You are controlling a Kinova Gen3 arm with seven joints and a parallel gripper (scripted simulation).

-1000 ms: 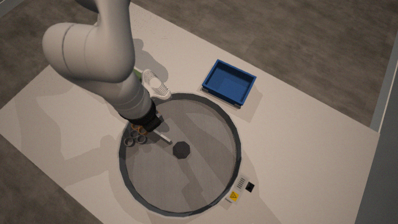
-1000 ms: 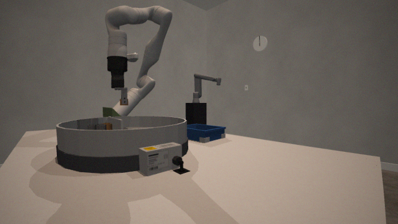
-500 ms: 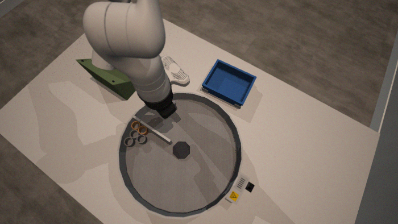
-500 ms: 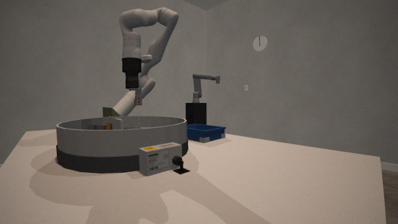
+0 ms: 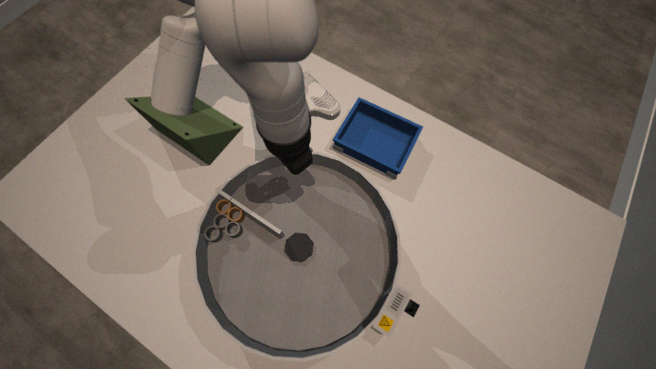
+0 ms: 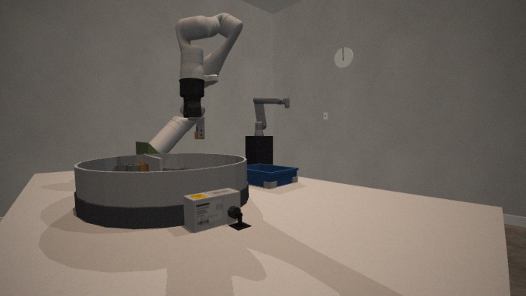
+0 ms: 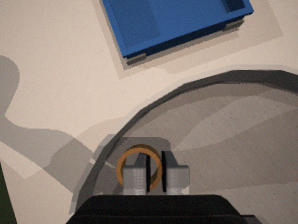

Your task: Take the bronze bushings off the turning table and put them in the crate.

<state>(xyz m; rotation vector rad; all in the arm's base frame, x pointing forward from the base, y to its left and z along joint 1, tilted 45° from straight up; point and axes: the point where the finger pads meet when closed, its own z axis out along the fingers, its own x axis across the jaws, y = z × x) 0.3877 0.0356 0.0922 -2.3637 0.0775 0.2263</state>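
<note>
The blue crate lies 220 mm to the left of my hand, 150 mm below it and 50 mm ahead of it. Round my hand: round turning table 130 mm to the right, 120 mm below, 100 mm ahead.
</note>
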